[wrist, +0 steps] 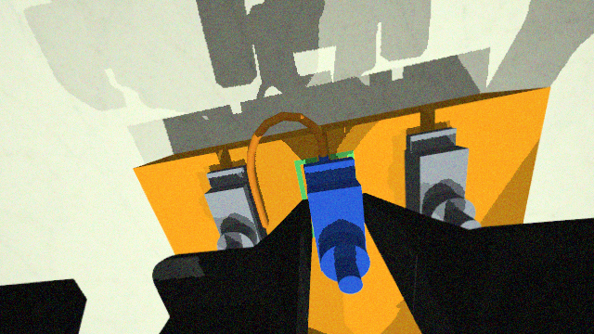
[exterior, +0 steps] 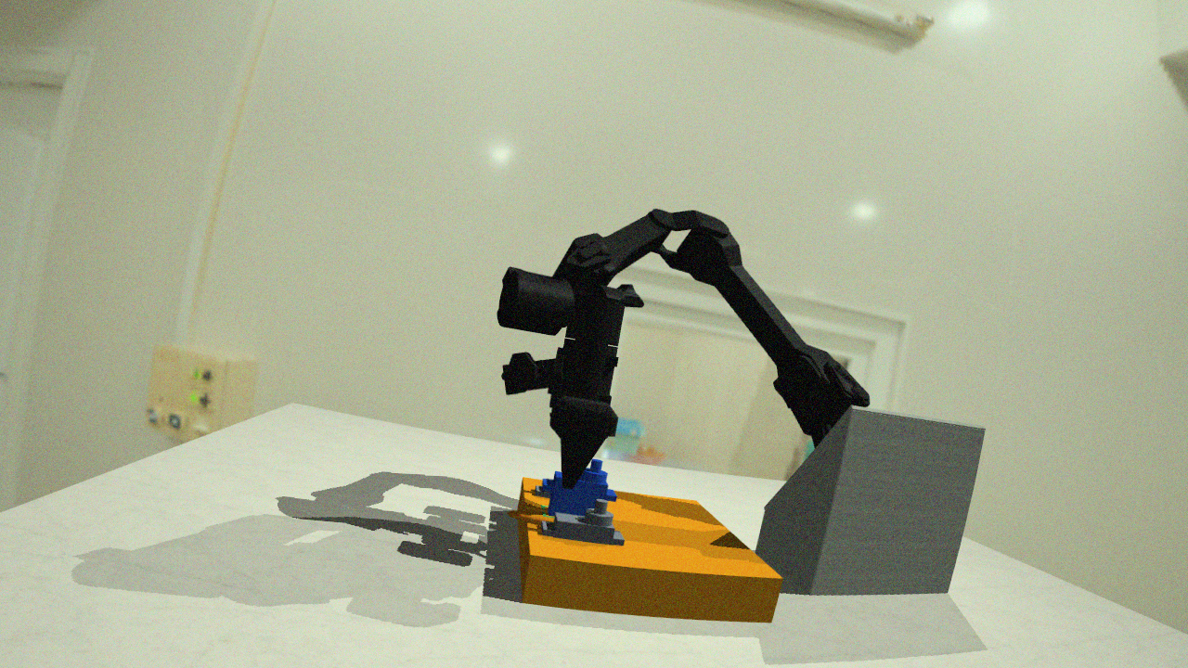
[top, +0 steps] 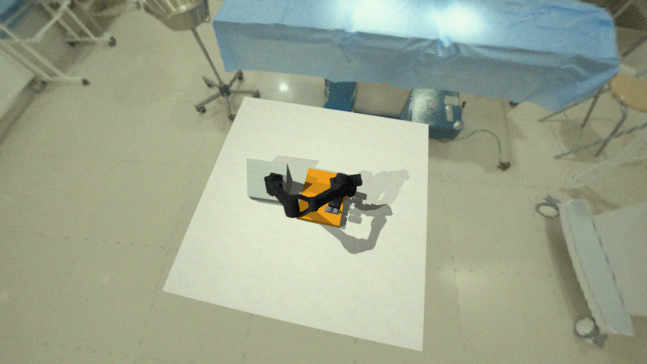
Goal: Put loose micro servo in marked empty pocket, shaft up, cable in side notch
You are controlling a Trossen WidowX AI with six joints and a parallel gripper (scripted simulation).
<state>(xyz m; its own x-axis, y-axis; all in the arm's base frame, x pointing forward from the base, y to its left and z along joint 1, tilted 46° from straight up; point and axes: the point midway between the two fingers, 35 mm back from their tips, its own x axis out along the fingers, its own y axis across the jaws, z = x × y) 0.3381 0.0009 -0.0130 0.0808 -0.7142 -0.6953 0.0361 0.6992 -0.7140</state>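
Now: gripper tip 12 cm past the orange deck and 6 cm above it.
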